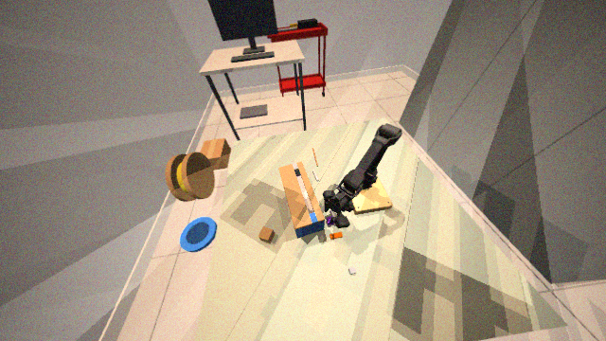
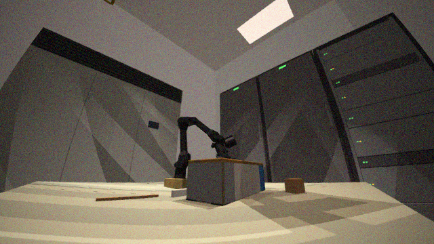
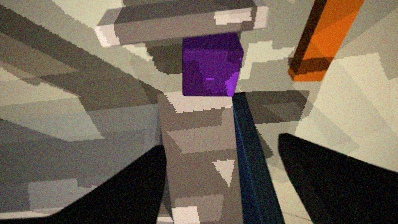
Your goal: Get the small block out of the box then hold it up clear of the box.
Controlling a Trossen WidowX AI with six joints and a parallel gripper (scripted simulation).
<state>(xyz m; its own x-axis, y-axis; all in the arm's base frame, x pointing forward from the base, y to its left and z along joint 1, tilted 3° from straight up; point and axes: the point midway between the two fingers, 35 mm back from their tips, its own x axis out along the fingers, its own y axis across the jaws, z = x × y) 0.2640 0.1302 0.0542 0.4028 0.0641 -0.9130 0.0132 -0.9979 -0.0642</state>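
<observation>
The purple block lies 5 cm below my gripper tip and 2 cm behind it. From my gripper tip the other things lie so: long box (16 cm to the right, 6 cm ahead, 1 cm below); then thin rod (48 cm to the right, 9 cm behind, 7 cm below); then orange flat piece (8 cm to the left, 7 cm below, 2 cm behind).
</observation>
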